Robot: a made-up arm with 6 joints. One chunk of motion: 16 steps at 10 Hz.
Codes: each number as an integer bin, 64 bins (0 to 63) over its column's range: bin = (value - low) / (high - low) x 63, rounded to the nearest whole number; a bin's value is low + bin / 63 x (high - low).
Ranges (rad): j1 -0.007..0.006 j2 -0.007..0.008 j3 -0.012..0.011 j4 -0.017..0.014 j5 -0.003..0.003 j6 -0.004..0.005
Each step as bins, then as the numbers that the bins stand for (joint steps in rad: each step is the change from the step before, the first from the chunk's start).
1 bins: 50 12 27 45 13 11
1 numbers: 0.00332 -0.00414 -0.00214 0.00514 -0.00176 -0.00243
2 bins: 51 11 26 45 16 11
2 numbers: 0.00352 -0.00438 -0.00251 0.00514 -0.00148 -0.00243
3 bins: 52 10 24 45 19 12
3 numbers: 0.00373 -0.00462 -0.00324 0.00514 -0.00119 -0.00229
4 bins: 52 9 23 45 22 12
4 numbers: 0.00373 -0.00486 -0.00360 0.00514 -0.00090 -0.00229
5 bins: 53 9 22 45 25 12
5 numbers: 0.00394 -0.00486 -0.00397 0.00514 -0.00062 -0.00229
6 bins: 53 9 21 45 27 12
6 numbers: 0.00394 -0.00486 -0.00433 0.00514 -0.00043 -0.00229
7 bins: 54 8 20 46 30 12
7 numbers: 0.00414 -0.00510 -0.00470 0.00563 -0.00014 -0.00229
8 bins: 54 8 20 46 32 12
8 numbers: 0.00414 -0.00510 -0.00470 0.00563 0.00005 -0.00229
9 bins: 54 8 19 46 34 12
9 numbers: 0.00414 -0.00510 -0.00506 0.00563 0.00024 -0.00229
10 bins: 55 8 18 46 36 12
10 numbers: 0.00435 -0.00510 -0.00543 0.00563 0.00043 -0.00229
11 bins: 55 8 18 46 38 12
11 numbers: 0.00435 -0.00510 -0.00543 0.00563 0.00062 -0.00229
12 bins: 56 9 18 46 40 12
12 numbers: 0.00456 -0.00486 -0.00543 0.00563 0.00081 -0.00229
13 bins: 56 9 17 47 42 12
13 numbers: 0.00456 -0.00486 -0.00579 0.00613 0.00100 -0.00229
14 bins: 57 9 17 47 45 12
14 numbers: 0.00476 -0.00486 -0.00579 0.00613 0.00129 -0.00229
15 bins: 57 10 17 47 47 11
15 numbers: 0.00476 -0.00462 -0.00579 0.00613 0.00148 -0.00243
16 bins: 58 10 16 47 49 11
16 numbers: 0.00497 -0.00462 -0.00616 0.00613 0.00167 -0.00243
